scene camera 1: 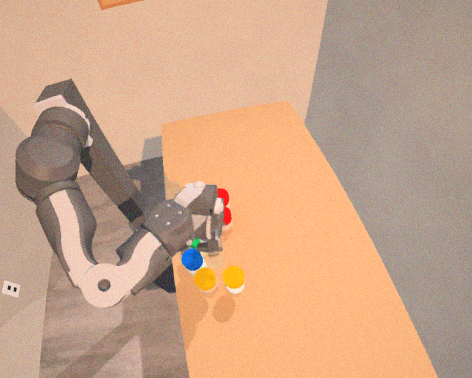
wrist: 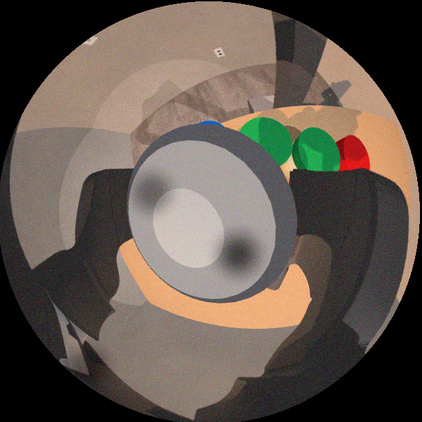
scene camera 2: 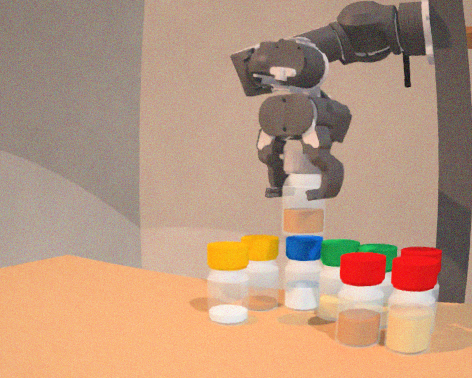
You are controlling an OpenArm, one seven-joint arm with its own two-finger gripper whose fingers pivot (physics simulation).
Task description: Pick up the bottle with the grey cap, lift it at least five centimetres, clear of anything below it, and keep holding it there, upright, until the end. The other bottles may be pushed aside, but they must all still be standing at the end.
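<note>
The bottle with the grey cap (scene camera 2: 303, 200) (wrist: 202, 220) is upright and raised, with brown contents; its base shows just above the blue cap in scene camera 2. My gripper (scene camera 1: 214, 225) (scene camera 2: 294, 192) (wrist: 221, 222) is shut on it, one finger on each side of the cap and upper part. The other bottles stand on the table: blue-capped (scene camera 1: 192, 259) (scene camera 2: 304, 247), two yellow-capped (scene camera 1: 233, 276) (scene camera 2: 228, 255), two green-capped (scene camera 2: 340, 251) (wrist: 267, 140) and three red-capped (scene camera 2: 362, 269). In scene camera 1 the arm hides most of the green caps.
The tabletop (scene camera 1: 280, 200) (scene camera 2: 125, 320) extends around the standing bottles. The blue-capped bottle stands near the table's robot-side edge. The dark robot post (scene camera 2: 452, 150) rises at the right of scene camera 2.
</note>
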